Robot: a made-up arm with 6 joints.
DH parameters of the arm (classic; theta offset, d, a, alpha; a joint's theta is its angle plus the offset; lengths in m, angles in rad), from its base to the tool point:
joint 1: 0 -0.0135 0.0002 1.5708
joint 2: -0.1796 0 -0.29 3.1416
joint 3: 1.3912 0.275 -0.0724 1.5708
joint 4: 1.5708 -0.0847 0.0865 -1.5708
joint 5: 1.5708 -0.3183 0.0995 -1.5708
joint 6: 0 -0.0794 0.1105 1.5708
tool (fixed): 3.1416 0.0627 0 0
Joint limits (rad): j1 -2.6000..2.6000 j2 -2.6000..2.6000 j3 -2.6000..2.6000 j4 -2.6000..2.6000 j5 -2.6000..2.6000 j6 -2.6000..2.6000
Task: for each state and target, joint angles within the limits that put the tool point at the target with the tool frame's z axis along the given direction. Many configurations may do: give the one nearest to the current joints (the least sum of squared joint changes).
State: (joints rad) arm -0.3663 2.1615 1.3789 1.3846 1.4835 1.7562
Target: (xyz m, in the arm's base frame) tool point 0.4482 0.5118 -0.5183 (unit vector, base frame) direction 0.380 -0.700 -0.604
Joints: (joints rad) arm -0.3833 2.3175 0.9807 1.1667 1.1014 1.3935
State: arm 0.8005 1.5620 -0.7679 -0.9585 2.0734 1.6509
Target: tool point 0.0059 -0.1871 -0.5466 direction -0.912 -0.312 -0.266
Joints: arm 1.2943 1.5443 -0.7479 -1.6667 1.8124 0.7491
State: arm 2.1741 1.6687 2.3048 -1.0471 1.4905 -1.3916
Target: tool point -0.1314 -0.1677 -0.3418 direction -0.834 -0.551 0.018
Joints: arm 1.9467 1.9606 2.2944 -0.4375 1.7886 -1.1933
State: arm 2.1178 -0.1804 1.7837 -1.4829 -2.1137 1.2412
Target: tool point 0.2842 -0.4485 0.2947 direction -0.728 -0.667 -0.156
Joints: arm 2.3882 -0.4080 1.8233 -1.1282 -1.8388 0.2967
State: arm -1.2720 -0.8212 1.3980 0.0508 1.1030 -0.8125
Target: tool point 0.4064 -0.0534 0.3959 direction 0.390 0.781 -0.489
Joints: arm -1.2080 -1.3687 1.7442 0.0697 0.8382 -1.1310
